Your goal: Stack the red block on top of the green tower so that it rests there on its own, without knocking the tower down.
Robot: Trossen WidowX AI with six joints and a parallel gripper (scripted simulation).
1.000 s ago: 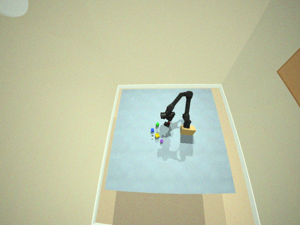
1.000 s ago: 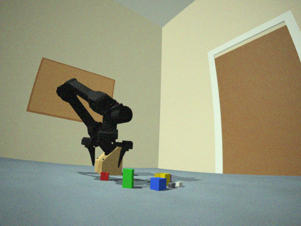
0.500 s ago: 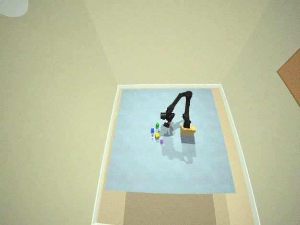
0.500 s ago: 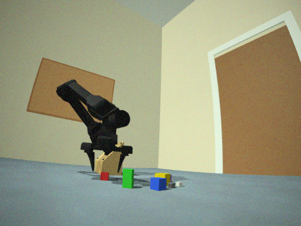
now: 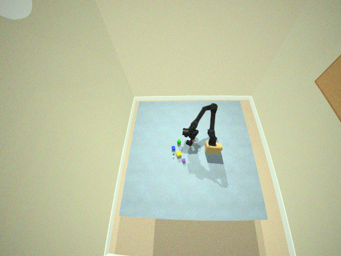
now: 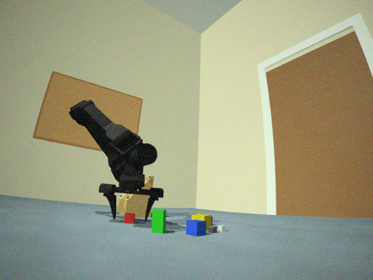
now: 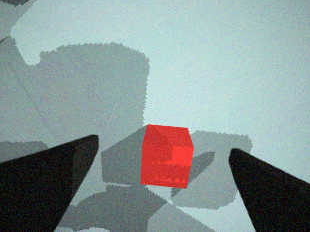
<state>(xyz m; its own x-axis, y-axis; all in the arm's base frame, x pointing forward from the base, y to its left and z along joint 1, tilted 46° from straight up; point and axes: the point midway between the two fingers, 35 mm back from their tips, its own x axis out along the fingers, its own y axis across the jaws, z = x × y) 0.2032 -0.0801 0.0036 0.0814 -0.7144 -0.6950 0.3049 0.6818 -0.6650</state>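
My gripper tip is now 1 cm below the red block. Also, from my gripper tip: blue block: 18 cm ahead, 12 cm to the left, 1 cm above; purple block: 5 cm ahead, 23 cm to the left, 1 cm above; yellow block: 11 cm ahead, 18 cm to the left, 1 cm above.
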